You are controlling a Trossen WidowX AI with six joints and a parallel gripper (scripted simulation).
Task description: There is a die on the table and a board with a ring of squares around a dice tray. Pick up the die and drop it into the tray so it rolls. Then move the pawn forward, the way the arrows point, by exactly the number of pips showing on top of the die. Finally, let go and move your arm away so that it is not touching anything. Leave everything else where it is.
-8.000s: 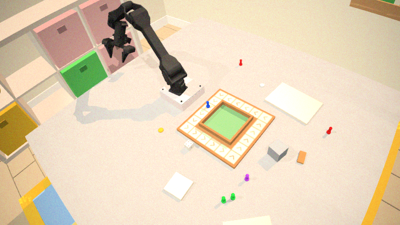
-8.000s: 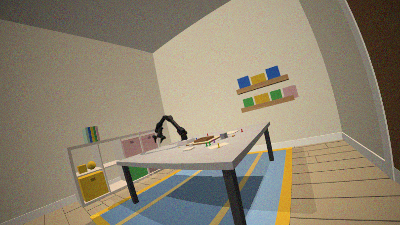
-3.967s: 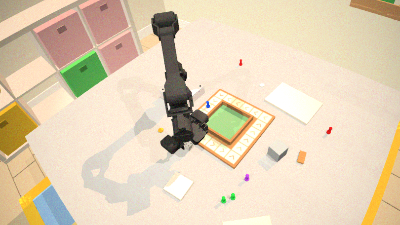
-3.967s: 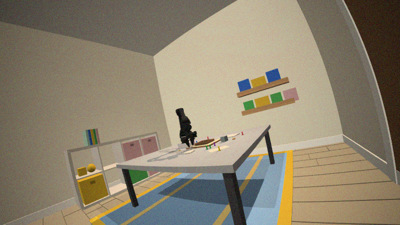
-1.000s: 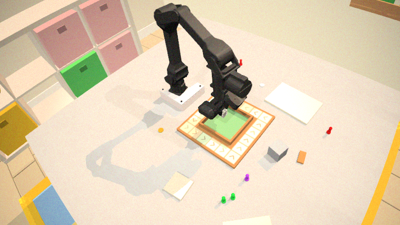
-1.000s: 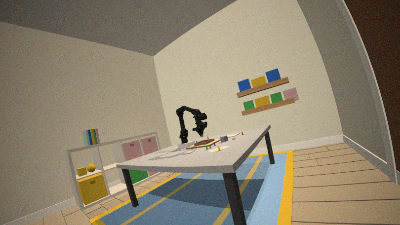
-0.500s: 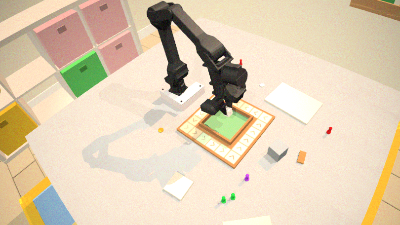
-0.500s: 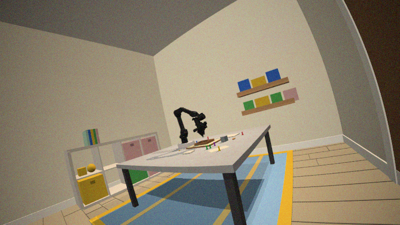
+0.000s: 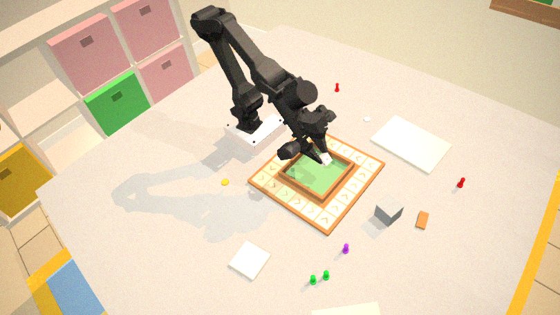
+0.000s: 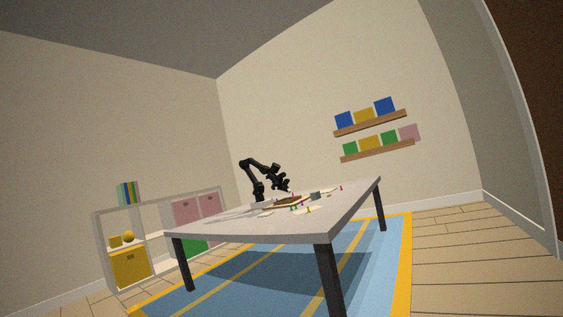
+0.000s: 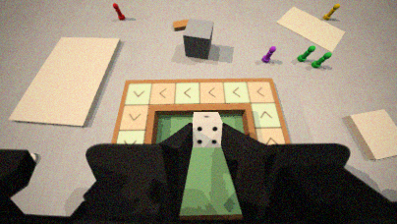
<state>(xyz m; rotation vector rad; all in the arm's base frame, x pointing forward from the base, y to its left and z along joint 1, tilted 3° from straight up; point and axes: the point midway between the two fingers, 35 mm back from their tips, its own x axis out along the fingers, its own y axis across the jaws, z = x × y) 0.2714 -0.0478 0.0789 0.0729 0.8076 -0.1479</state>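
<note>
Now: the blue pawn 14 cm behind my gripper tip, 5 cm to the left of it and 6 cm below it. The rest, counted from my gripper tip: grey cube (20 cm ahead, 2 cm to the right, 6 cm below); then green dice tray (3 cm behind, 1 cm to the left, 8 cm below); then white die (right at my gripper tip).
</note>
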